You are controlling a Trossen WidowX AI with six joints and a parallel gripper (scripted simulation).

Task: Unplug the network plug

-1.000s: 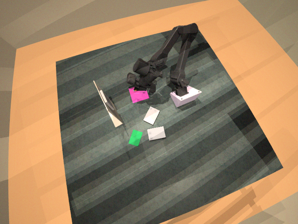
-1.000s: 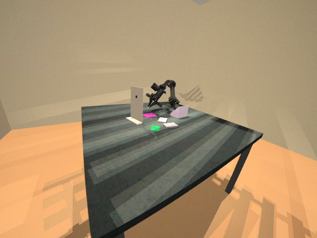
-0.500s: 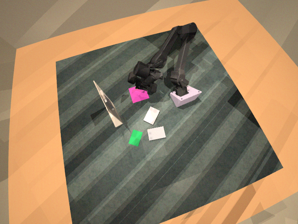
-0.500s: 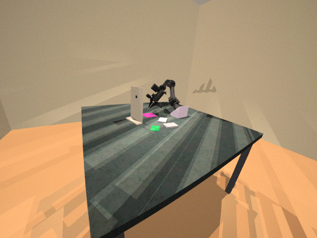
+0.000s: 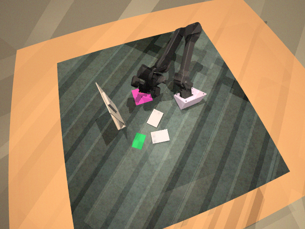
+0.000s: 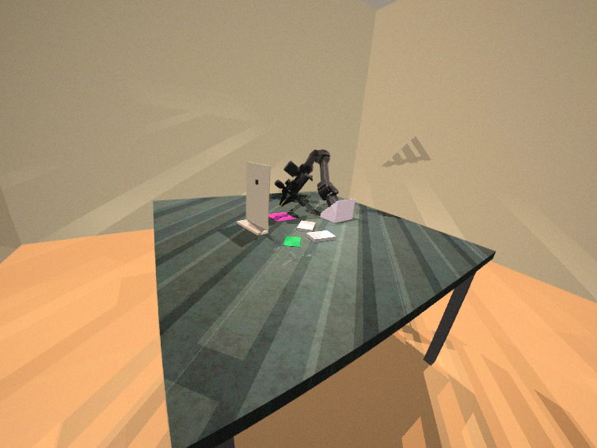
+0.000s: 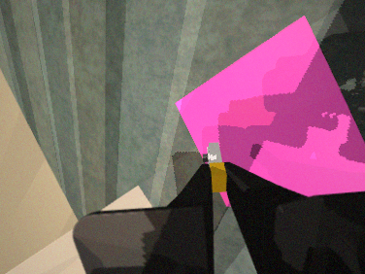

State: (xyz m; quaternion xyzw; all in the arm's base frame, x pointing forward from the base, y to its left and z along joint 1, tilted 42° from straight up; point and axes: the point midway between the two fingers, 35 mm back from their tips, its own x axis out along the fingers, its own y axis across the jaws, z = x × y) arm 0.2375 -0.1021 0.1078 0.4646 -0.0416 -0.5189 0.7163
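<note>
The magenta marked square lies 1 cm behind my gripper tip and 6 cm below it. The rest, counted from my gripper tip: upright panel 19 cm ahead, 8 cm to the left, 7 cm above; network plug right at my gripper tip.
</note>
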